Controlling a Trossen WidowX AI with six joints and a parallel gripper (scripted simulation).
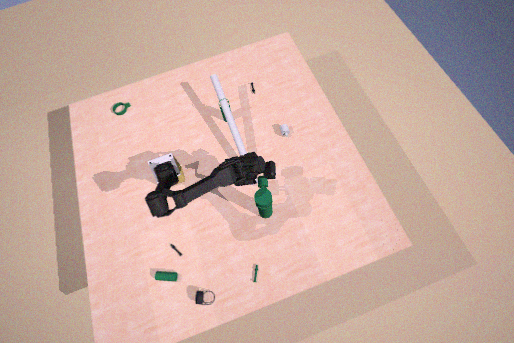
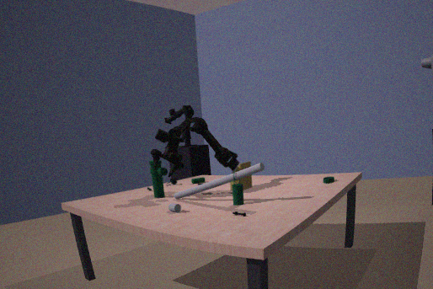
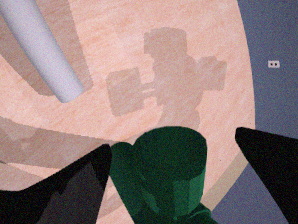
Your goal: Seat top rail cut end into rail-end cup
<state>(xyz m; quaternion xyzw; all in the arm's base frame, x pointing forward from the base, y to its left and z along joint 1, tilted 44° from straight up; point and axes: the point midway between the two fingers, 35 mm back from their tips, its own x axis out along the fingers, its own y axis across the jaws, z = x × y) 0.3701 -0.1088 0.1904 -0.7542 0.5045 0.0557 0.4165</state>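
Right now my gripper tip is 20 mm to the left of the green rail-end cup, 20 mm past it and 10 mm below it. The rest, counted from my gripper tip: green block 510 mm behind, 190 mm to the right, 130 mm below; green bolt 310 mm to the right, 170 mm behind, 140 mm below.
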